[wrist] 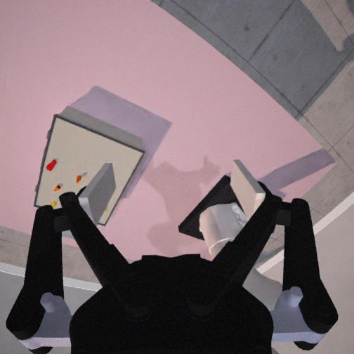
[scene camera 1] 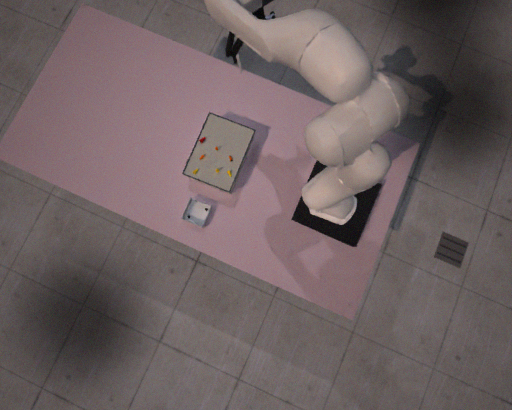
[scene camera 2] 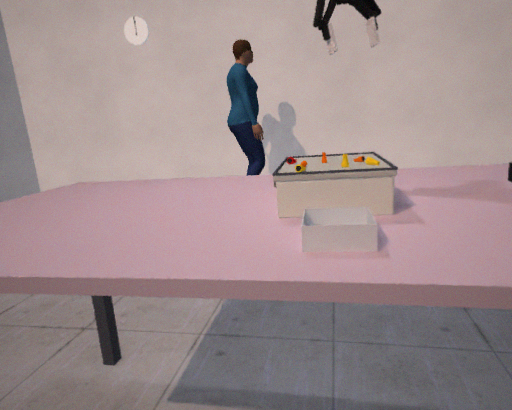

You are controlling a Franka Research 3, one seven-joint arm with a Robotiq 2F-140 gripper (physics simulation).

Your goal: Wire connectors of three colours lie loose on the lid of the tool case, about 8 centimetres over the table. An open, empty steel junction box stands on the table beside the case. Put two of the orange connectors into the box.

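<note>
Three orange connectors lie apart on the case lid (scene camera 1: 225, 131) (scene camera 2: 325, 170) (wrist: 75, 140): a middle orange connector (scene camera 1: 217, 148) (scene camera 2: 324, 158) (wrist: 79, 178), one orange connector (scene camera 1: 202, 157) (scene camera 2: 303, 163) (wrist: 57, 188) partly behind a yellow one in scene camera 2, and another orange connector (scene camera 1: 231, 158) (scene camera 2: 359, 159), hidden in the wrist view. The open steel box (scene camera 1: 198, 212) (scene camera 2: 340, 239) stands beside the case; no connector shows in it. My gripper (scene camera 2: 353, 46) (wrist: 172, 173) is wide open and empty, high above table level, away from the lid and the box.
A red connector (scene camera 1: 202, 140) (scene camera 2: 291, 160) (wrist: 51, 164) and three yellow connectors, one of them a yellow connector (scene camera 1: 229, 173) (scene camera 2: 372, 161) near a lid corner, also lie on the lid. The arm's base stands on a black plate (scene camera 1: 325, 231). A person (scene camera 2: 242, 95) stands behind the table.
</note>
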